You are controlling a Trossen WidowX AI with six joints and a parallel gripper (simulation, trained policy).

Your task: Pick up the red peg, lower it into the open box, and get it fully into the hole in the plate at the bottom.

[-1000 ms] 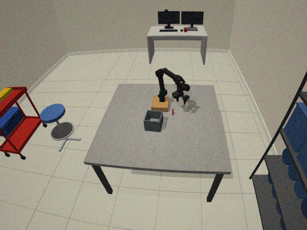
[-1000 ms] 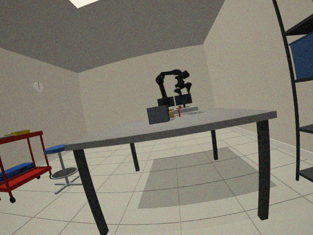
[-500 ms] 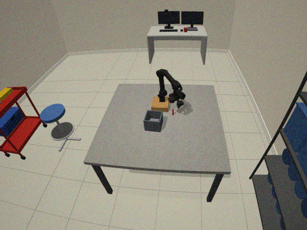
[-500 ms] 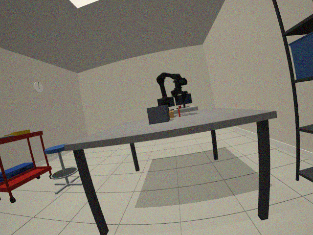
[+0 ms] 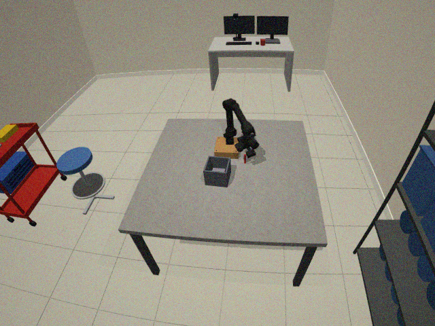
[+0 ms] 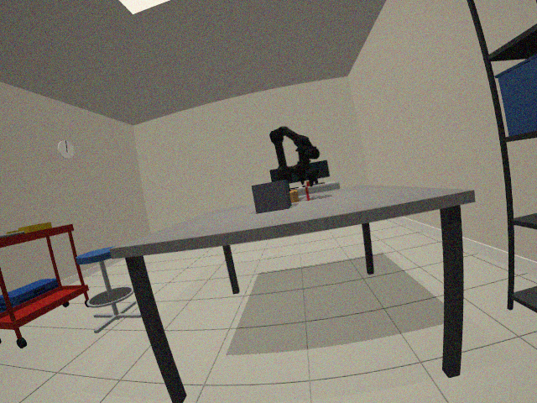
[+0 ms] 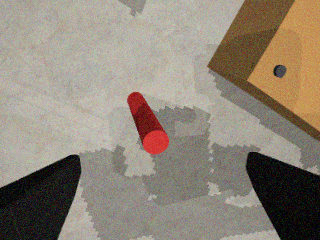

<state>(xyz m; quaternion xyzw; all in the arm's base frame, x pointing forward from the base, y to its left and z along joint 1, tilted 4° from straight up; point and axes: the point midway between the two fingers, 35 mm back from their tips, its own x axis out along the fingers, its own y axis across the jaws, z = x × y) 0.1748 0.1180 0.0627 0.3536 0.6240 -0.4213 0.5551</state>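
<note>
Right now my gripper tip is 5 cm above the red peg, 1 cm to the left of it and 1 cm short of it. Round my gripper tip: plate 21 cm to the right, 16 cm ahead, 4 cm below.
</note>
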